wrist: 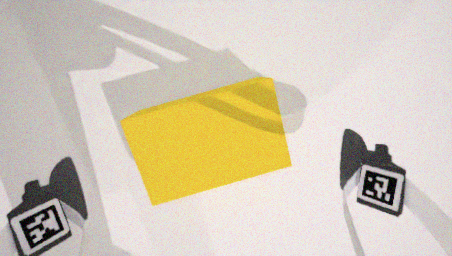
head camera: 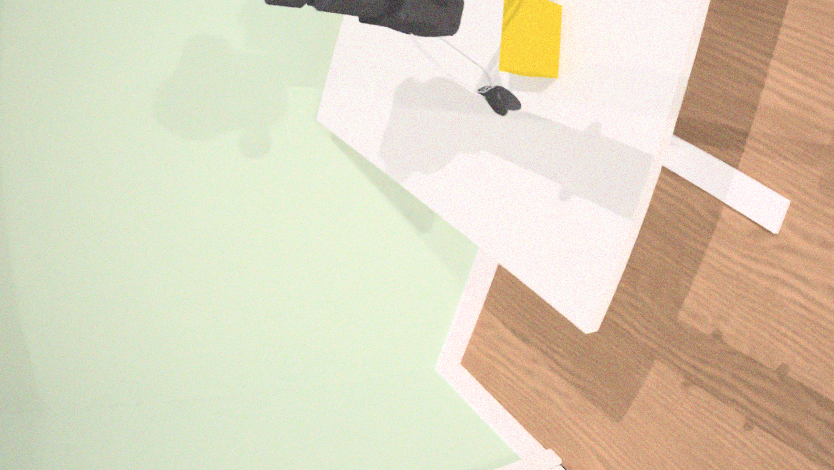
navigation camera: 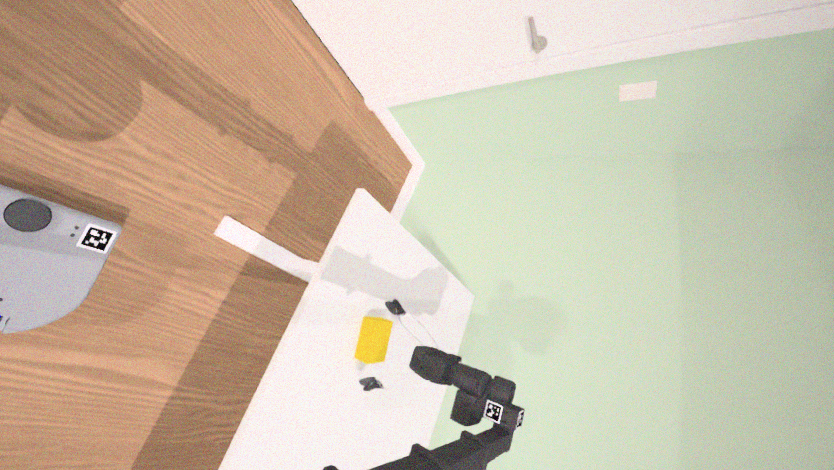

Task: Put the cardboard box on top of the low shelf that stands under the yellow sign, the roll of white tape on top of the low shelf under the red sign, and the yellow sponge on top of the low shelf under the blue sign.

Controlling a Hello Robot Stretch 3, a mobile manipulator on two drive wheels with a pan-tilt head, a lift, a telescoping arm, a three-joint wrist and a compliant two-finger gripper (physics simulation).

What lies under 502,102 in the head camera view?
My gripper.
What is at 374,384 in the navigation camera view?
My gripper.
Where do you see a yellow sponge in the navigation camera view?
374,336
